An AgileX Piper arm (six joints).
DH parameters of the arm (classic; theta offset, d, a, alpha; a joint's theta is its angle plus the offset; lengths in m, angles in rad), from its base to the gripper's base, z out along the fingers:
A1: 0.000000 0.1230 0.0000 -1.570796
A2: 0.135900 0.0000 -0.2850 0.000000
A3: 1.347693 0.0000 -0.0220 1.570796
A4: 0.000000 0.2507 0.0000 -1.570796
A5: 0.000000 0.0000 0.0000 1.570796
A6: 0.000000 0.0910 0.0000 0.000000
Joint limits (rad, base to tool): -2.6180..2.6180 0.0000..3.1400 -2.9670..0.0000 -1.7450..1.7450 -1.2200..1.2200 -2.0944..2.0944
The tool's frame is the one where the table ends.
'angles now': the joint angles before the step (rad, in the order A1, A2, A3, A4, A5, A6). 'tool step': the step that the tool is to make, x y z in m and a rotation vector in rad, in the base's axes. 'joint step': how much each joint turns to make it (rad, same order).
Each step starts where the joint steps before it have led.
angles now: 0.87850, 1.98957, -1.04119, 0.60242, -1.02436, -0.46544
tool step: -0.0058, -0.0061, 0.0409, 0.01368, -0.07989, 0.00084
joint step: 0.00002, -0.10123, -0.00352, -0.00275, 0.01437, -0.06518
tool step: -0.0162, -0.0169, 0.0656, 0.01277, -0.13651, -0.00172
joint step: -0.00006, -0.17093, -0.00241, -0.01429, 0.02895, -0.11150
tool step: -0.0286, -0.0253, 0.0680, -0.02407, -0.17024, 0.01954
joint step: -0.00067, -0.19556, 0.00030, -0.06905, 0.06286, -0.12015
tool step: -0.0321, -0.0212, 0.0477, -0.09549, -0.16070, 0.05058
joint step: -0.00125, -0.16151, -0.00015, -0.13802, 0.11601, -0.08268
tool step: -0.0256, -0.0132, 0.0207, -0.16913, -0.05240, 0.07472
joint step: -0.00494, -0.12180, 0.00118, -0.14416, 0.22243, -0.02139
